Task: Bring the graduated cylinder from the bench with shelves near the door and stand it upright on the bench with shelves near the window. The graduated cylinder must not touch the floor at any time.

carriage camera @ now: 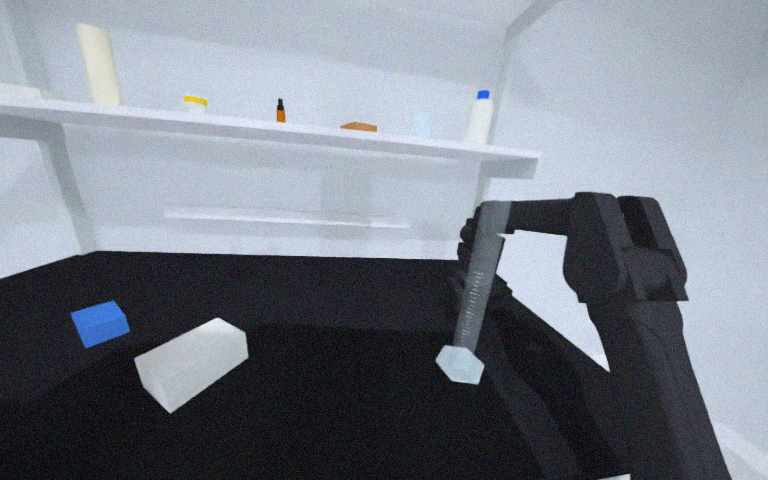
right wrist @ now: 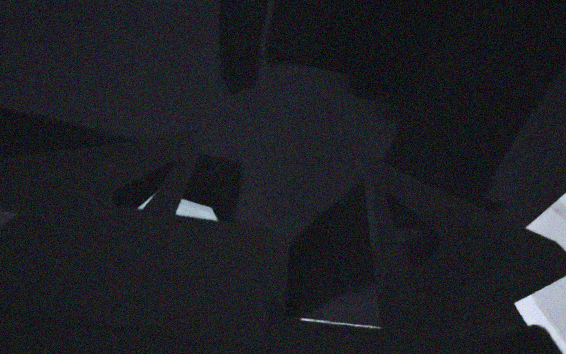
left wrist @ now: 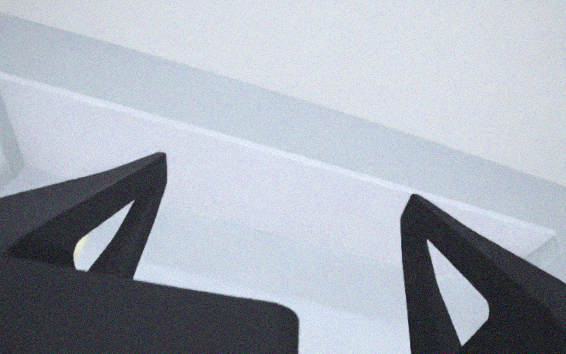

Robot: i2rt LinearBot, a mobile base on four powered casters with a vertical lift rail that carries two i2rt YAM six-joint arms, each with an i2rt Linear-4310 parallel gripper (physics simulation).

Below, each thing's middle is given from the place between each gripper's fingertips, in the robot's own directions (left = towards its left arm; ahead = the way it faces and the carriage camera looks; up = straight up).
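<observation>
Counting from my left hand, I see the graduated cylinder [carriage camera: 458, 361] 250 mm ahead, 520 mm to the right and 210 mm below.
From my right hand, the cylinder is 130 mm above, 80 mm to the left and 140 mm behind. Going by its middle, the graduated cylinder is nearer to my right hand than to my left hand.
</observation>
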